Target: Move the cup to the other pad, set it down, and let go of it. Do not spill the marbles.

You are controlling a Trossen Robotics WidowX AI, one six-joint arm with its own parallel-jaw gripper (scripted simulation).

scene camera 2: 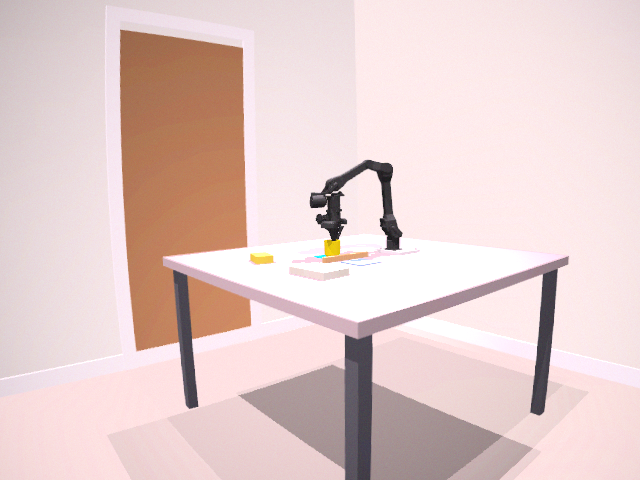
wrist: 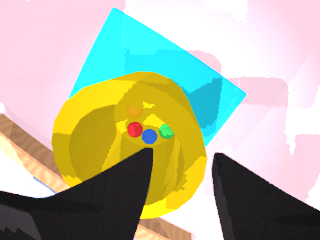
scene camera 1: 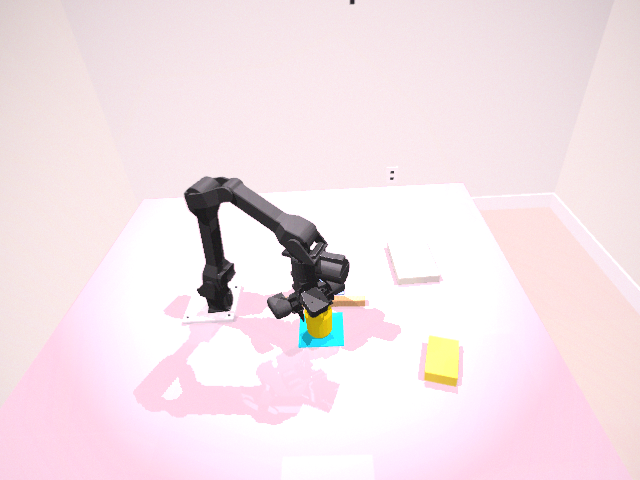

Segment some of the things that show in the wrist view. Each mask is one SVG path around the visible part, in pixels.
My gripper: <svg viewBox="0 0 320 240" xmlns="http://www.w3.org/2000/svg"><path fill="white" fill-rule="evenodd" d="M213 153L213 193L215 193L217 216L219 216L221 231L223 231L221 235L223 235L224 240L320 240L319 209L303 203L303 200L296 199L295 196L288 195L288 192L275 187L267 179L256 175L251 169L245 168L239 161L232 160L231 157L224 155L223 152ZM153 148L143 148L141 151L127 157L127 159L112 165L111 168L97 173L92 179L87 179L83 183L73 185L72 188L65 189L65 191L55 193L52 196L37 197L36 199L36 197L0 191L0 240L135 239L137 225L139 225L140 217L143 215L145 199L147 199L149 183L151 183Z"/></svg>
A yellow cup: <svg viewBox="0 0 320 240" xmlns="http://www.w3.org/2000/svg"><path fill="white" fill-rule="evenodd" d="M155 72L129 73L116 79L87 85L65 101L59 115L53 121L53 157L69 188L92 179L97 173L111 168L112 165L143 148L153 148L151 183L140 220L168 215L183 207L199 189L207 165L204 135L191 103L180 85L171 77ZM161 125L167 124L175 135L171 139L163 139L159 133ZM128 125L137 121L143 127L143 132L145 129L153 129L157 133L157 140L153 144L145 144L141 139L143 133L139 137L129 136ZM128 105L143 109L141 116L137 119L129 117Z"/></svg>
